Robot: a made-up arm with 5 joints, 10 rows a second.
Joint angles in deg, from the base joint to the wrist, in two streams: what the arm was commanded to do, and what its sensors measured. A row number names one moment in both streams.
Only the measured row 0 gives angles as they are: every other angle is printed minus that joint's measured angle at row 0.
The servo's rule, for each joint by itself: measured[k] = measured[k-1] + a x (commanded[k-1-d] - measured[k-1]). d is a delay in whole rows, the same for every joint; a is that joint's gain. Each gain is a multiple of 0.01, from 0.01 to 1. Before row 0 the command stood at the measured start. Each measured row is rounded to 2 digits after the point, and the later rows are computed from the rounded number. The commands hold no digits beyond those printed.
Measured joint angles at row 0:
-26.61 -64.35 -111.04 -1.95 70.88
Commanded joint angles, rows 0 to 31:
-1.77 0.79 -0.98 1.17 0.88
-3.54 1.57 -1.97 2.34 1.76
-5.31 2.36 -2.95 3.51 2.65
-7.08 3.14 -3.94 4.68 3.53
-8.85 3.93 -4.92 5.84 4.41
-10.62 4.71 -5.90 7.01 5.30
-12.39 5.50 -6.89 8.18 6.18
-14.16 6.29 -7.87 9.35 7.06
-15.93 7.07 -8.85 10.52 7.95
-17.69 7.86 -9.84 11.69 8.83
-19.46 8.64 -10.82 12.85 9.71
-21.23 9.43 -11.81 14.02 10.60
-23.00 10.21 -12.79 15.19 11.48
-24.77 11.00 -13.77 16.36 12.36
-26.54 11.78 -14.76 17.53 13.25
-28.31 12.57 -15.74 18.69 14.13
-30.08 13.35 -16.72 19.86 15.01
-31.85 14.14 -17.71 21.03 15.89
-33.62 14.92 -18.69 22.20 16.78
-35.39 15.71 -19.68 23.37 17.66
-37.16 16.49 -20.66 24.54 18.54
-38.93 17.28 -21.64 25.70 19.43
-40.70 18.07 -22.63 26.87 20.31
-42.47 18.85 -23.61 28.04 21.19
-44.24 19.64 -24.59 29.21 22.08
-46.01 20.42 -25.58 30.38 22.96
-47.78 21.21 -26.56 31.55 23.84
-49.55 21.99 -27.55 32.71 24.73
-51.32 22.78 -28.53 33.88 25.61
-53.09 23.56 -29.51 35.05 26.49
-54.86 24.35 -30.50 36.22 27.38
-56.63 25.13 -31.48 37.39 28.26
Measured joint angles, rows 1 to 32:
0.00 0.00 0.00 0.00 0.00
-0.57 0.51 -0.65 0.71 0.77
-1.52 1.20 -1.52 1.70 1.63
-2.73 1.95 -2.46 2.80 2.52
-4.12 2.72 -3.44 3.95 3.40
-5.63 3.51 -4.42 5.10 4.28
-7.23 4.29 -5.40 6.27 5.17
-8.88 5.08 -6.38 7.44 6.05
-10.57 5.87 -7.36 8.61 6.93
-12.29 6.65 -8.34 9.78 7.82
-14.02 7.44 -9.33 10.95 8.70
-15.76 8.22 -10.31 12.11 9.58
-17.51 9.01 -11.30 13.28 10.47
-19.27 9.79 -12.28 14.45 11.35
-21.03 10.58 -13.26 15.62 12.23
-22.79 11.36 -14.25 16.79 13.12
-24.56 12.15 -15.23 17.95 14.00
-26.33 12.93 -16.21 19.12 14.88
-28.10 13.72 -17.20 20.29 15.76
-29.87 14.50 -18.18 21.46 16.65
-31.64 15.29 -19.17 22.63 17.53
-33.41 16.07 -20.15 23.80 18.41
-35.18 16.86 -21.13 24.96 19.30
-36.95 17.65 -22.12 26.13 20.18
-38.72 18.43 -23.10 27.30 21.06
-40.49 19.22 -24.08 28.47 21.95
-42.26 20.00 -25.07 29.64 22.83
-44.03 20.79 -26.05 30.81 23.71
-45.80 21.57 -27.04 31.97 24.60
-47.57 22.36 -28.02 33.14 25.48
-49.34 23.14 -29.00 34.31 26.36
-51.11 23.93 -29.99 35.48 27.25
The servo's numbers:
d 1
a 0.32 0.65 0.66 0.61 0.87

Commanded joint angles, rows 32 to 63:
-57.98 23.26 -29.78 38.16 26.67
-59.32 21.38 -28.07 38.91 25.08
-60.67 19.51 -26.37 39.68 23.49
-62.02 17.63 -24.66 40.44 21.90
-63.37 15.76 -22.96 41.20 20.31
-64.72 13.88 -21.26 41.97 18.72
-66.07 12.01 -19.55 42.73 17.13
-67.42 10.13 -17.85 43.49 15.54
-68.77 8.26 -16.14 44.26 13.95
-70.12 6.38 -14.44 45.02 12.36
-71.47 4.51 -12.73 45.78 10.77
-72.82 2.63 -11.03 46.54 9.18
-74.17 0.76 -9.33 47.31 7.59
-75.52 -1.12 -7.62 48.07 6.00
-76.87 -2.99 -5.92 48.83 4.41
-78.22 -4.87 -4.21 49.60 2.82
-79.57 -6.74 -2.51 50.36 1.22
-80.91 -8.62 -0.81 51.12 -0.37
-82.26 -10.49 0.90 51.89 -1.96
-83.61 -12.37 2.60 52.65 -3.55
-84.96 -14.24 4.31 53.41 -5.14
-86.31 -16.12 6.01 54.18 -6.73
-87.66 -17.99 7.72 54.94 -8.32
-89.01 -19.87 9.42 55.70 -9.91
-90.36 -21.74 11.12 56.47 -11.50
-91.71 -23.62 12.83 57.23 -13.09
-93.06 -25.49 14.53 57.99 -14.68
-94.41 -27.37 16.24 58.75 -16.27
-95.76 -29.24 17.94 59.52 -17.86
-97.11 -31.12 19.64 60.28 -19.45
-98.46 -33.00 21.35 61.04 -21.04
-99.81 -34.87 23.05 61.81 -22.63
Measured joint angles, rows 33 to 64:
-52.88 24.71 -30.97 36.65 28.13
-54.51 23.77 -30.18 37.57 26.86
-56.05 22.22 -28.79 38.39 25.31
-57.53 20.46 -27.19 39.18 23.73
-58.97 18.62 -25.52 39.95 22.14
-60.38 16.76 -23.83 40.71 20.55
-61.77 14.89 -22.13 41.48 18.96
-63.15 13.02 -20.43 42.24 17.37
-64.52 11.14 -18.73 43.00 15.78
-65.88 9.27 -17.02 43.77 14.19
-67.24 7.39 -15.32 44.53 12.60
-68.59 5.52 -13.61 45.29 11.01
-69.94 3.64 -11.91 46.05 9.42
-71.29 1.77 -10.21 46.82 7.83
-72.64 -0.11 -8.50 47.58 6.24
-73.99 -1.98 -6.80 48.34 4.65
-75.34 -3.86 -5.09 49.11 3.06
-76.69 -5.73 -3.39 49.87 1.46
-78.04 -7.61 -1.69 50.63 -0.13
-79.39 -9.48 0.02 51.40 -1.72
-80.74 -11.36 1.72 52.16 -3.31
-82.09 -13.23 3.43 52.92 -4.90
-83.44 -15.11 5.13 53.69 -6.49
-84.79 -16.98 6.84 54.45 -8.08
-86.14 -18.86 8.54 55.21 -9.67
-87.49 -20.73 10.24 55.98 -11.26
-88.84 -22.61 11.95 56.74 -12.85
-90.19 -24.48 13.65 57.50 -14.44
-91.54 -26.36 15.36 58.26 -16.03
-92.89 -28.23 17.06 59.03 -17.62
-94.24 -30.11 18.76 59.79 -19.21
-95.59 -31.99 20.47 60.55 -20.80

